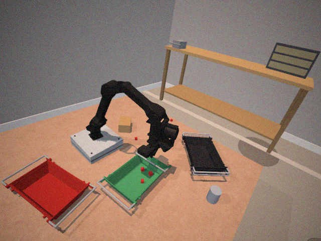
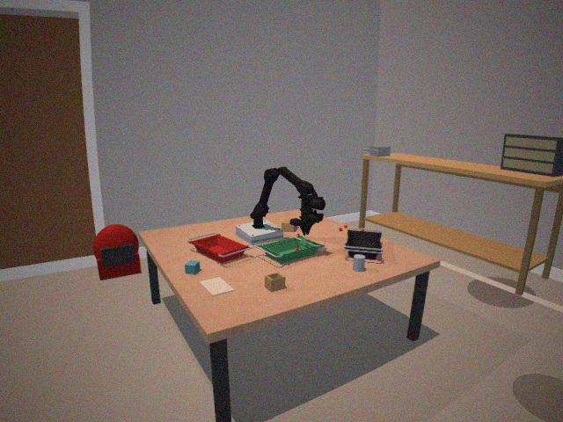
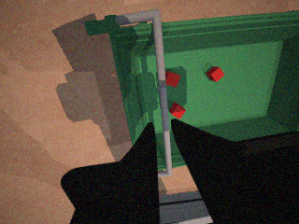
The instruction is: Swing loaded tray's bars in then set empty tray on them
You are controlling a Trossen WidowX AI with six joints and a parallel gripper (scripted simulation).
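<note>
The red tray lies 16 cm behind my gripper tip, 44 cm to the right of it and 5 cm below it. The rest, counted from my gripper tip: grey cylinder (32 cm ahead, 12 cm to the left, 6 cm below); tan box (41 cm behind, 11 cm to the left, 7 cm below); white card (22 cm ahead, 57 cm to the right, 9 cm below).
</note>
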